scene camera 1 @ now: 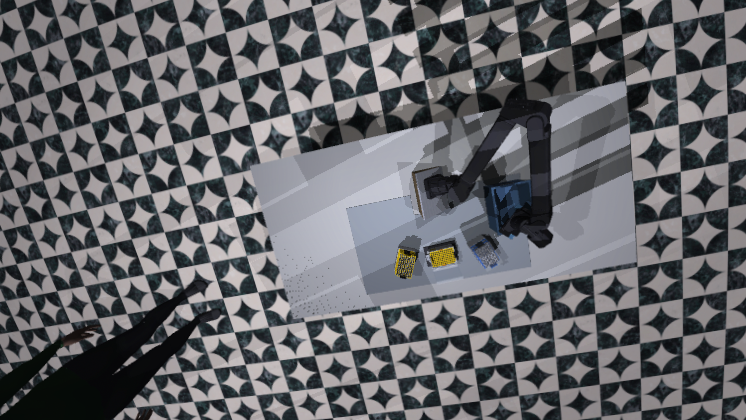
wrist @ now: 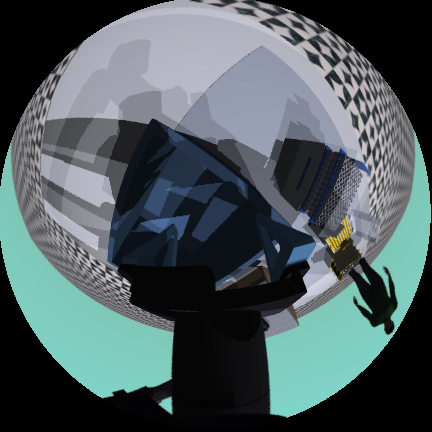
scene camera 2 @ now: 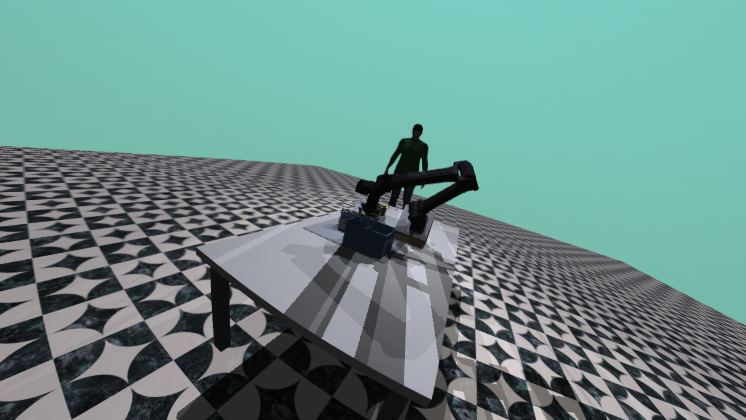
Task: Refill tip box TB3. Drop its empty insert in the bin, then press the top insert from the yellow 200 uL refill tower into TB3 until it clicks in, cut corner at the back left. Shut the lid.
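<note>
My gripper (scene camera 1: 514, 223) (scene camera 2: 371, 211) (wrist: 214, 222) is open and empty. It hangs over the dark blue bin (scene camera 1: 505, 201) (scene camera 2: 367, 239) (wrist: 181, 205), near the bin's front edge. A blue-trimmed tip box (scene camera 1: 485, 252) (wrist: 334, 187) stands on the mat in front of the bin with its lid open and a grey holed plate showing on top. A yellow tip box (scene camera 1: 441, 255) (wrist: 340, 238) stands to its left. The yellow refill tower (scene camera 1: 405, 262) (wrist: 347, 258) stands further left. I cannot tell what lies inside the bin.
The three boxes stand in a row on a grey mat (scene camera 1: 375, 229) on the table (scene camera 1: 302, 208) (scene camera 2: 291, 266). The arm's base (scene camera 1: 433, 187) (scene camera 2: 417, 222) sits on a wooden plate behind the mat. A person (scene camera 2: 409, 157) (wrist: 374, 298) stands beyond the table.
</note>
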